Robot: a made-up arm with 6 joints.
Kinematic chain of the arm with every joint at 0, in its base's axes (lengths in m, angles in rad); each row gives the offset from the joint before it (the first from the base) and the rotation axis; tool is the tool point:
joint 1: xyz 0 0 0.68 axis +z
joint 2: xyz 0.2 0 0 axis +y
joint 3: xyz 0 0 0.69 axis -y
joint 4: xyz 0 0 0.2 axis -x
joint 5: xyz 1.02 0 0 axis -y
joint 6: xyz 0.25 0 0 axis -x
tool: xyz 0 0 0
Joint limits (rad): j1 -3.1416..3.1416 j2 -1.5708..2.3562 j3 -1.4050..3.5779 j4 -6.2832..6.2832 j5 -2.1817..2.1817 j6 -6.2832..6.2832
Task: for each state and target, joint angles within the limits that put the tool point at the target. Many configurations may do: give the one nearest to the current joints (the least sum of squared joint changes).
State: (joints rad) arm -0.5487 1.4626 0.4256 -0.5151 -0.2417 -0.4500
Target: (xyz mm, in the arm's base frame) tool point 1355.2 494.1 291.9
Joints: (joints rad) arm 0.2927 0.7012 -0.2046 -0.5325 -0.7026 -0.4500
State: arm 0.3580 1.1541 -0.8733 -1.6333 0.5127 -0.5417
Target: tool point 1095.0 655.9 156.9
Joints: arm 0.6357 0.6535 -0.5277 -1.6076 0.5119 -0.5417
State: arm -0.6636 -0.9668 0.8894 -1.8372 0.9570 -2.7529
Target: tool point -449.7 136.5 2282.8
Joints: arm -0.7361 -0.8649 0.6788 -1.9015 1.0144 -2.7529
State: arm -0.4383 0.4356 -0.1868 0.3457 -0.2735 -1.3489
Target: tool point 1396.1 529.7 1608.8
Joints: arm 0.3722 0.0581 0.1232 0.3262 -0.1787 -1.3489
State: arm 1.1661 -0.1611 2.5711 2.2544 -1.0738 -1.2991
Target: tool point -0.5 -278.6 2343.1
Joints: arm 1.0097 0.3436 2.2143 2.3267 -0.9486 -1.2991
